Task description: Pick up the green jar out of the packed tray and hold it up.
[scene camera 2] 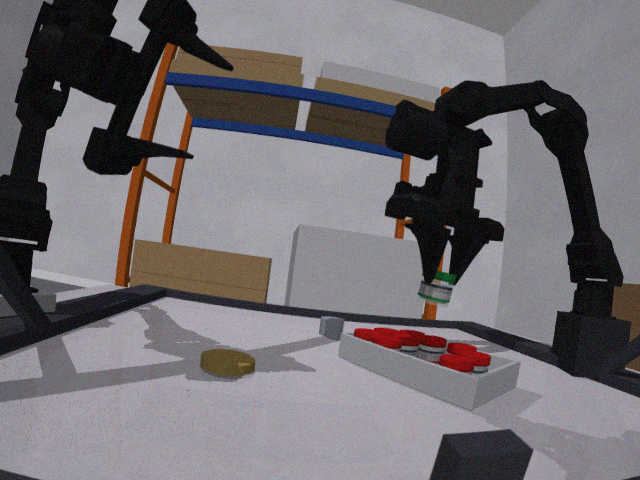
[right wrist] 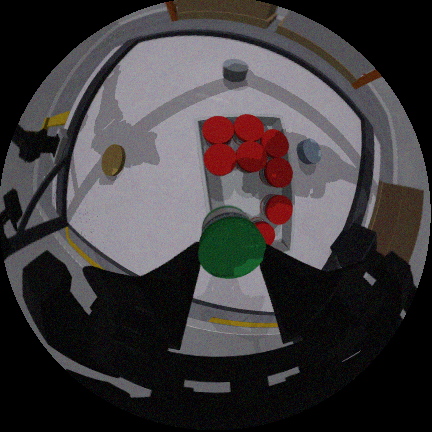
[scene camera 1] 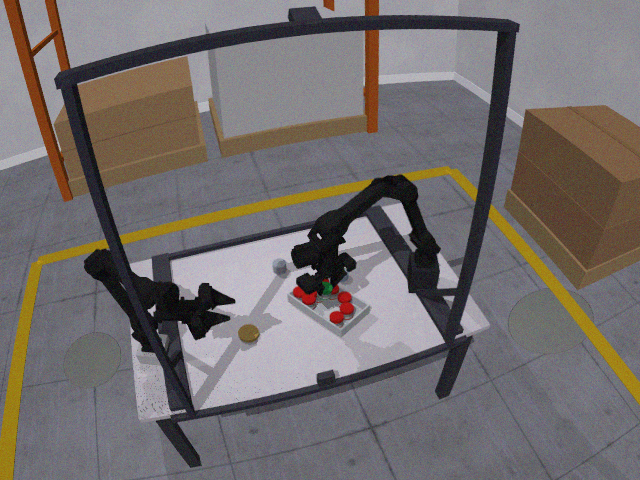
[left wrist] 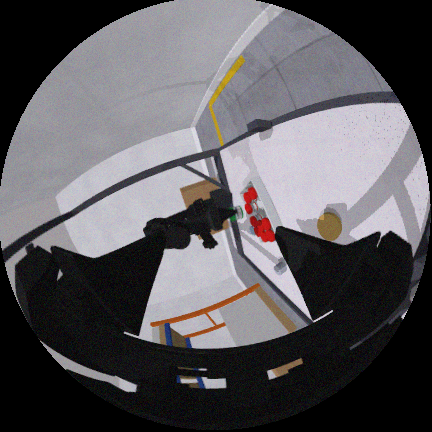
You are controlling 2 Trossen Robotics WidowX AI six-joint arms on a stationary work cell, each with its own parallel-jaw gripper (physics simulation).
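Places are measured from the left arm's base along level axes (x right, y ahead, z up), in centimetres.
Pixels of known places: left gripper, fingertip midpoint: (scene camera 2: 211, 112) (scene camera 1: 232, 309) (left wrist: 221, 234); right gripper, fingertip midpoint: (scene camera 2: 440, 284) (right wrist: 229, 247) (scene camera 1: 325, 291) (left wrist: 233, 211); left arm's base, link origin: (right wrist: 55, 144); right arm's base, link origin: (scene camera 2: 592, 316) (right wrist: 367, 258) (scene camera 1: 424, 261) (left wrist: 212, 201).
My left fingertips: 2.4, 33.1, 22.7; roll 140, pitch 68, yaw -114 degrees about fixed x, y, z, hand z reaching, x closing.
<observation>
For each thing: its middle in the pictures, then the offset to it from my left fingertips, as dx, dy, dz.
- green jar, body centre: (right wrist: 228, 238) (scene camera 2: 436, 287) (scene camera 1: 324, 291) (left wrist: 235, 212) -20.4, +24.1, -13.8
- grey tray, body centre: (scene camera 2: 424, 369) (right wrist: 247, 187) (scene camera 1: 328, 306) (left wrist: 262, 210) -25.9, +25.1, -26.8
- flat gold disc, body centre: (scene camera 2: 227, 361) (right wrist: 112, 159) (left wrist: 328, 226) (scene camera 1: 248, 333) -13.3, -0.9, -26.7
- small grey cylinder, body centre: (scene camera 2: 331, 326) (right wrist: 234, 69) (scene camera 1: 279, 266) (left wrist: 279, 268) -44.5, +7.3, -25.6
- bluish cylinder, body centre: (right wrist: 308, 151) -40.5, +29.7, -26.1
The green jar (scene camera 1: 326, 287) (scene camera 2: 437, 289) (left wrist: 237, 213) (right wrist: 232, 247), with a green lid and a clear, banded body, hangs in the air above the tray, slightly tilted in scene camera 2. My right gripper (scene camera 2: 441, 281) is shut on it, one finger on each side. The grey tray (scene camera 1: 316, 316) (scene camera 2: 408, 374) (right wrist: 206, 187) stands on the table below, holding several red-lidded jars (scene camera 1: 336, 317) (scene camera 2: 456, 362) (left wrist: 265, 230) (right wrist: 220, 159). My left gripper (scene camera 1: 232, 310) (scene camera 2: 212, 111) is open and empty, in the air at the left, well apart from the tray.
A flat gold disc (scene camera 1: 248, 333) (scene camera 2: 227, 362) (left wrist: 329, 225) (right wrist: 113, 160) lies on the table left of the tray. A small grey cylinder (scene camera 1: 279, 266) (scene camera 2: 331, 327) (right wrist: 235, 70) stands behind the tray. A bluish cylinder (right wrist: 309, 151) stands beside the tray. A dark frame (scene camera 1: 496, 129) surrounds the table.
</observation>
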